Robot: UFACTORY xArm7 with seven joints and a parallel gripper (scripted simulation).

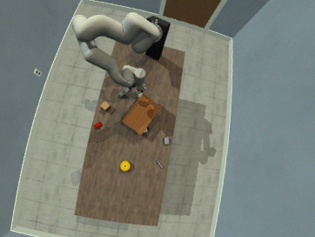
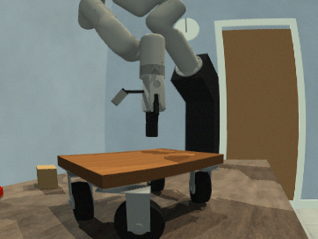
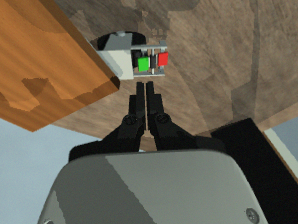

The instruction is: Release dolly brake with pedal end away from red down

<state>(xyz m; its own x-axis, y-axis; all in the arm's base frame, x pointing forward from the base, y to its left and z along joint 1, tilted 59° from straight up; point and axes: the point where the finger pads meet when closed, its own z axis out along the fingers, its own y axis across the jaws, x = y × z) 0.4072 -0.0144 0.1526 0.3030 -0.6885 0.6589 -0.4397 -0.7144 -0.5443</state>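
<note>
The brake pedal lies 1 cm behind my hand, 1 cm to the right of it and 9 cm below it. Round my hand: grey cube: 2 cm ahead, 16 cm to the right, 15 cm below; red block: 33 cm ahead, 33 cm to the right, 16 cm below; tan cube: 16 cm ahead, 28 cm to the right, 14 cm below.
</note>
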